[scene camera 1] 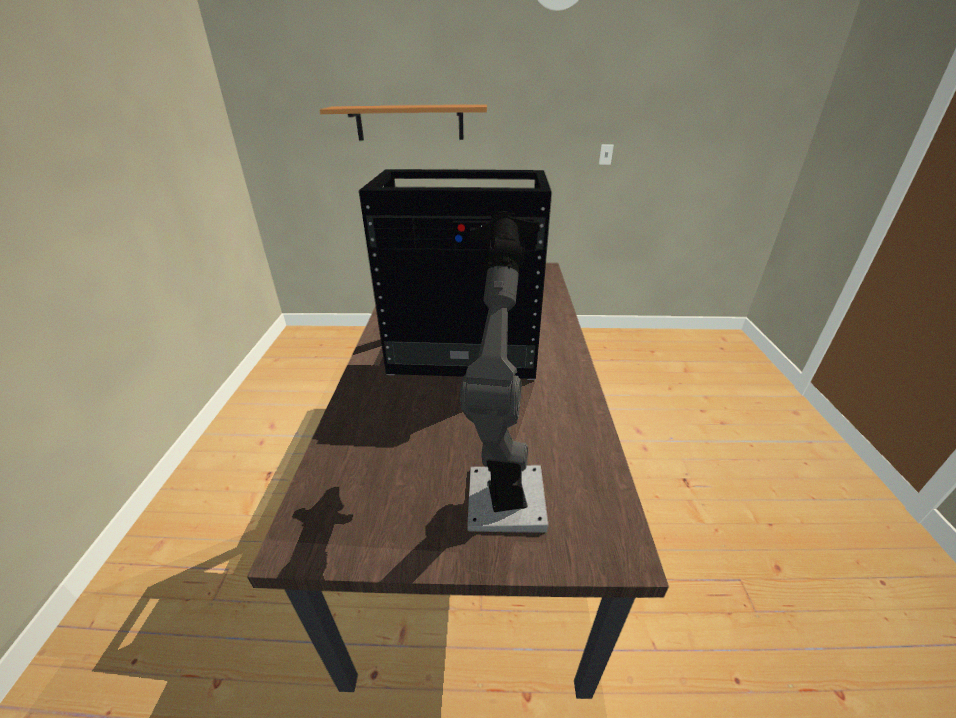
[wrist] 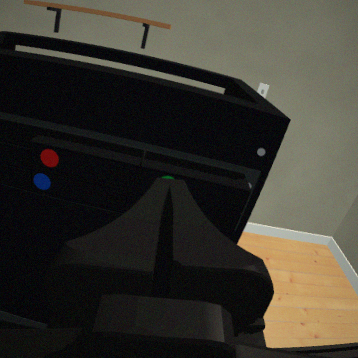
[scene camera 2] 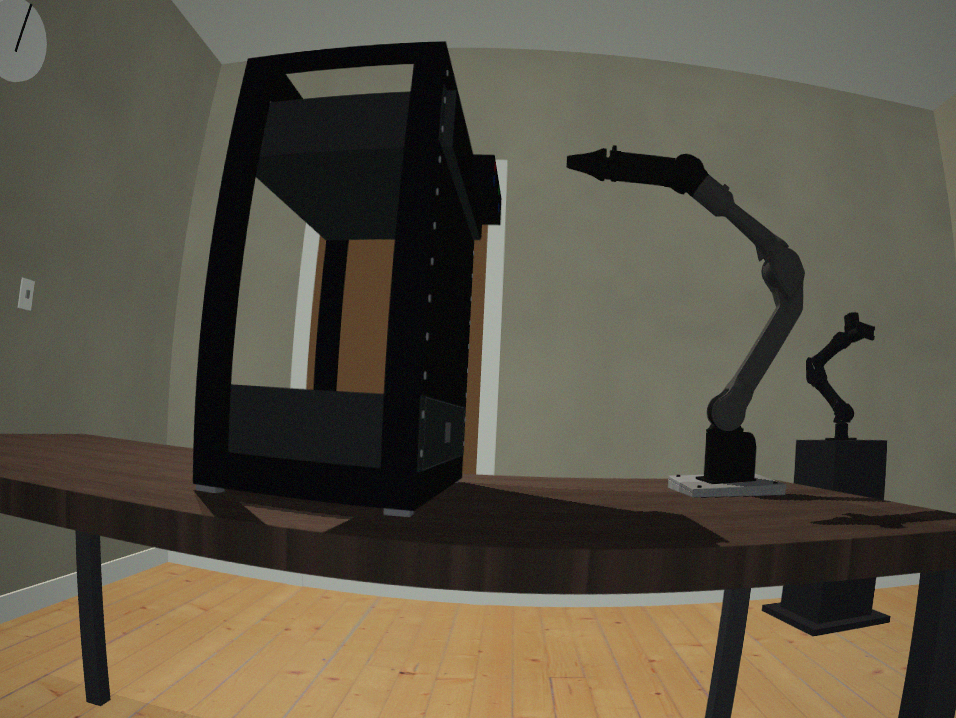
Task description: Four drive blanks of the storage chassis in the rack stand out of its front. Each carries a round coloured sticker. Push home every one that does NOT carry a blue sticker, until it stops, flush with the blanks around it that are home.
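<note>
The storage chassis [scene camera 1: 409, 231] [scene camera 2: 332, 170] sits high in the black rack [scene camera 1: 455, 202] [scene camera 2: 405, 309] [wrist: 125, 97]. Dark blanks [scene camera 2: 486, 189] stand out of its front in scene camera 2. A red sticker [scene camera 1: 461, 227] [wrist: 49, 158] sits just above a blue sticker [scene camera 1: 458, 238] [wrist: 42, 181]. To their right, the top edge of a green sticker [wrist: 167, 177] shows over the fingertips. The fourth sticker does not show; the arm and gripper cover that area. My gripper [scene camera 2: 569, 161] [wrist: 167, 196] is shut and empty, in front of the blanks, with a gap between in scene camera 2.
The arm's base plate [scene camera 1: 507, 521] [scene camera 2: 726, 485] is on the wooden table [scene camera 1: 587, 541] [scene camera 2: 587, 568]. A lower unit [scene camera 1: 425, 353] [scene camera 2: 305, 425] fills the rack's bottom. A wall shelf [scene camera 1: 403, 109] [wrist: 97, 14] hangs behind. Another arm stands on a dark pedestal [scene camera 2: 840, 471].
</note>
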